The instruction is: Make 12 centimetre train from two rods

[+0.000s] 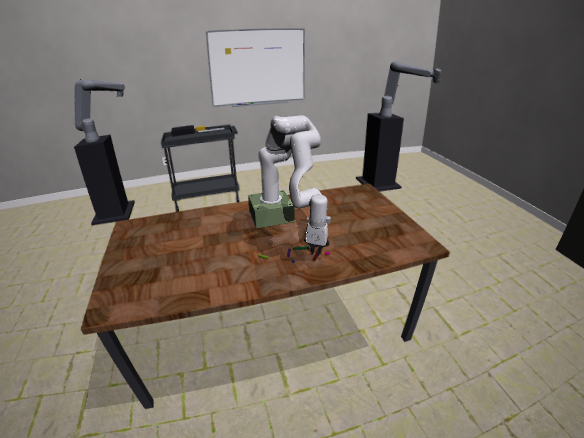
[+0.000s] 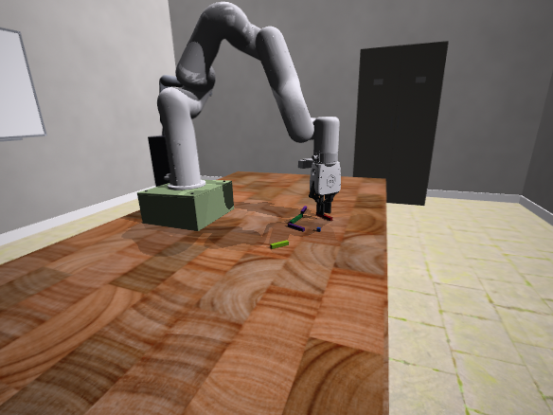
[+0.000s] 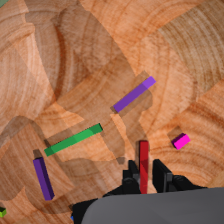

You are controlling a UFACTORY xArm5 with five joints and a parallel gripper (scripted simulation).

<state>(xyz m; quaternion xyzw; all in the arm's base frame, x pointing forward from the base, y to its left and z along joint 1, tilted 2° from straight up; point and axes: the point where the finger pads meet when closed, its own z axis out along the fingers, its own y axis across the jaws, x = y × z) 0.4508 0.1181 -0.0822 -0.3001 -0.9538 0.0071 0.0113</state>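
Right now the red rod is 3 cm below my hand. Also, from my hand: green rod 8 cm behind, 5 cm to the right, 3 cm below; magenta rod 6 cm to the left, 3 cm below; small blue rod 12 cm to the right, 3 cm below, 1 cm ahead.
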